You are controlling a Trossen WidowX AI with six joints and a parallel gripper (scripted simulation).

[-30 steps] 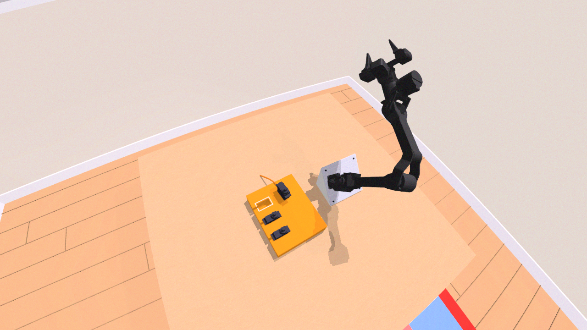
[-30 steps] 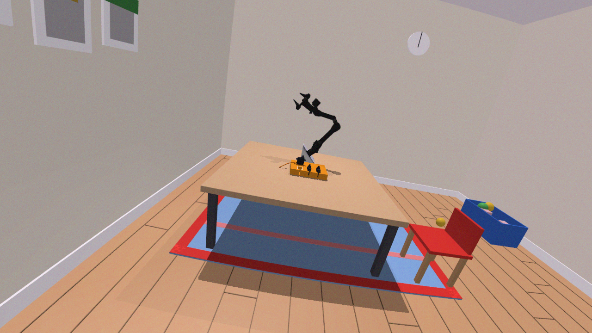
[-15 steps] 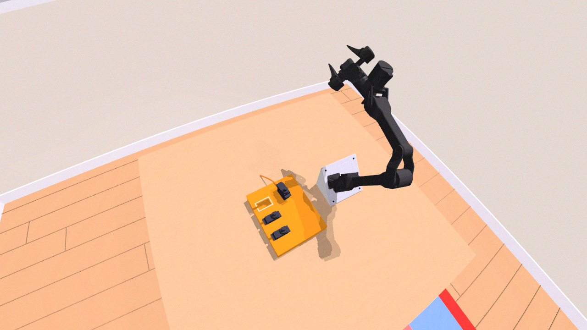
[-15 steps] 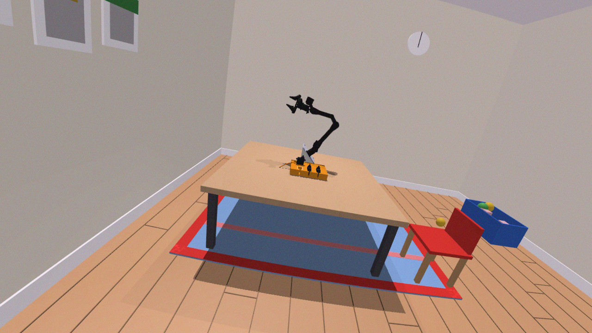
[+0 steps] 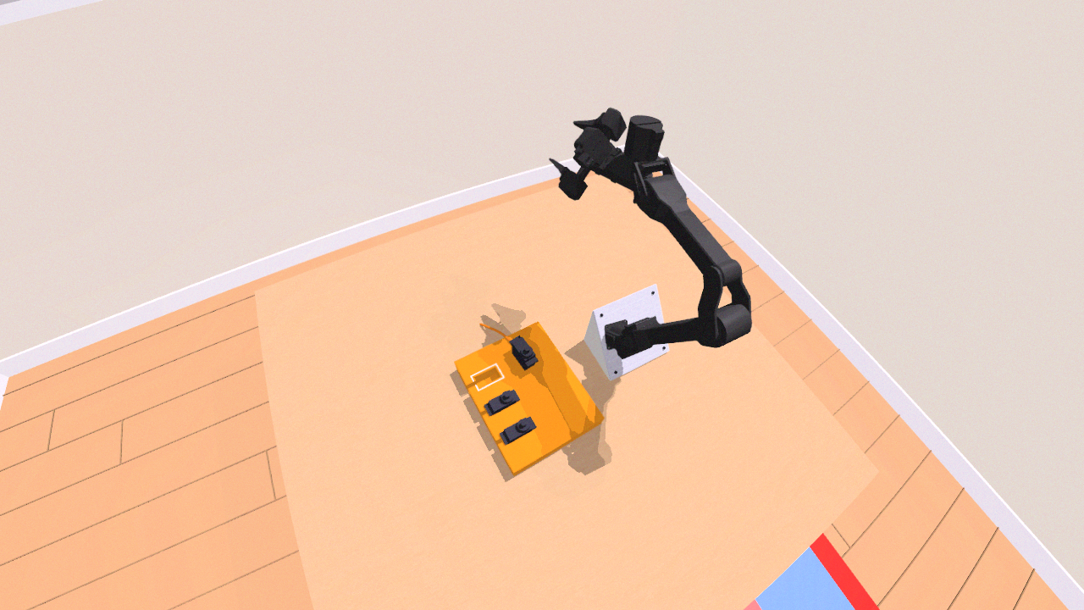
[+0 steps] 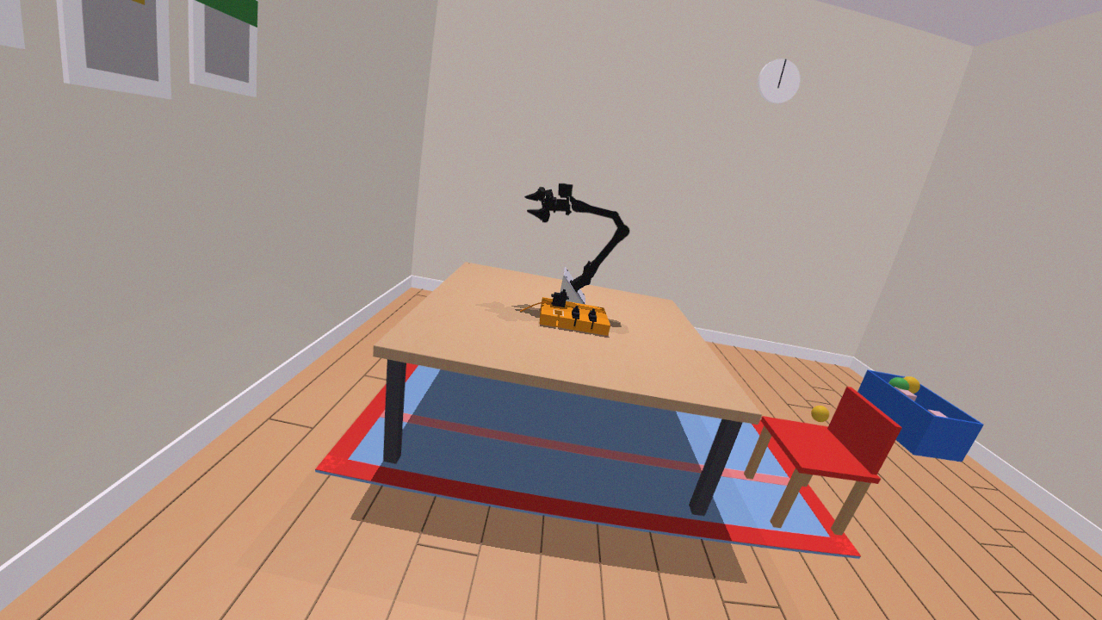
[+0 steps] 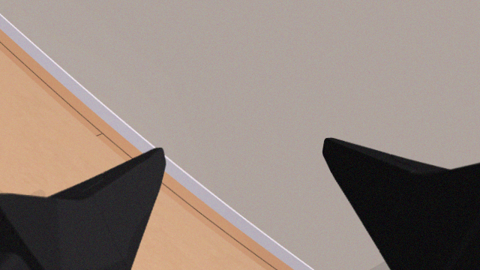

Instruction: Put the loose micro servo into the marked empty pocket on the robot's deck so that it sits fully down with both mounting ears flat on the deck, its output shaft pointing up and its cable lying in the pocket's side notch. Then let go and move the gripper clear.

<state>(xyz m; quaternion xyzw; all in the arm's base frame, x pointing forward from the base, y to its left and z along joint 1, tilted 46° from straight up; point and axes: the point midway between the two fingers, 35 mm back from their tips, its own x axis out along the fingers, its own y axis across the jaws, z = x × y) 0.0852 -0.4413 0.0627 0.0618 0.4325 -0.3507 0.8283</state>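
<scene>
The orange deck lies 150 mm ahead of my gripper tip, 330 mm to the left of it and 430 mm below it.
</scene>
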